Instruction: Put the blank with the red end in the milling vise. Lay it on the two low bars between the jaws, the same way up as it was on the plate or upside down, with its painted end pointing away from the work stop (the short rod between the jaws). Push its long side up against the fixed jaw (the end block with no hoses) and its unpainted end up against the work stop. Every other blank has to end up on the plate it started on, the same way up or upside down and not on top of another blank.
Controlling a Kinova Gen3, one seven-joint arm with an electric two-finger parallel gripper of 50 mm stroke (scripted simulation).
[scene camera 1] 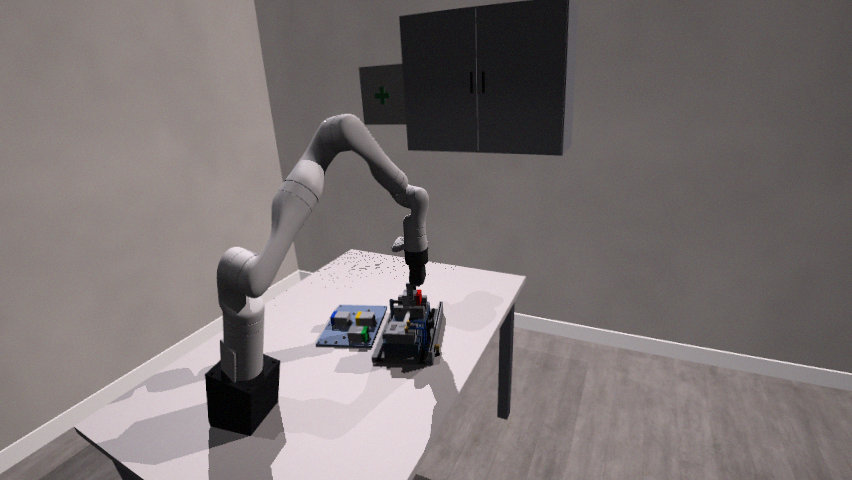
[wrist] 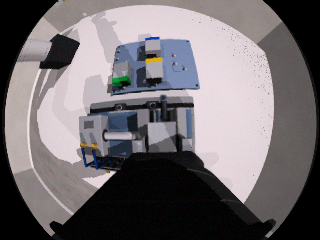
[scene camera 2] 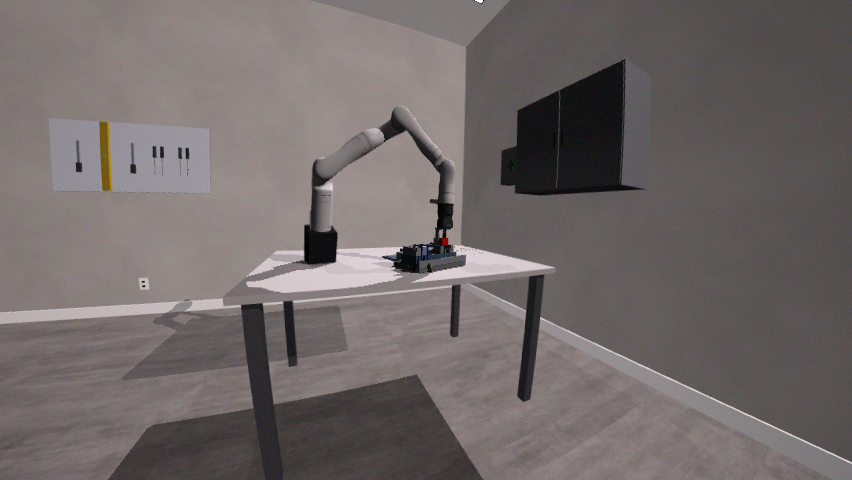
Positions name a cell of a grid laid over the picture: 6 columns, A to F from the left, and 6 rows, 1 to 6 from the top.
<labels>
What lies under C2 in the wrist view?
A blue plate.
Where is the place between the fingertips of the gripper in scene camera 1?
At C4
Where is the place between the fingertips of the gripper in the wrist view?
At D4
</labels>
